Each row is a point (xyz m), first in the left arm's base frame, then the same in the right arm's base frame.
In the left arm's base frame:
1: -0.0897 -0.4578 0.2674
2: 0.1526 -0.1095 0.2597
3: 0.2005 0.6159 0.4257
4: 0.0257 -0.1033 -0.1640
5: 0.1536 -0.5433 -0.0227
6: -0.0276 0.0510 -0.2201
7: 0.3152 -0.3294 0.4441
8: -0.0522 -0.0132 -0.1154
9: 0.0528 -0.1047 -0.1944
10: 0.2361 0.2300 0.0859
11: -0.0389 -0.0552 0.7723
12: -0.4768 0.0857 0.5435
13: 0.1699 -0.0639 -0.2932
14: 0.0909 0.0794 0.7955
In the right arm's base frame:
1: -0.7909 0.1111 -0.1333
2: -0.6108 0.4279 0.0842
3: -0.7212 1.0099 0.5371
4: -0.6018 0.6171 -0.3156
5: -0.4610 0.1590 -0.3320
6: -0.6571 0.7806 -0.3182
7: -0.4823 0.1495 0.2058
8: -0.7030 0.6775 -0.2639
9: -0.5668 0.6290 -0.3328
10: -0.5282 0.8090 0.1035
11: -0.9554 0.2554 0.4764
12: -1.3181 0.4823 0.1919
13: -0.4323 0.7083 -0.3604
14: -0.8598 0.3664 0.5949

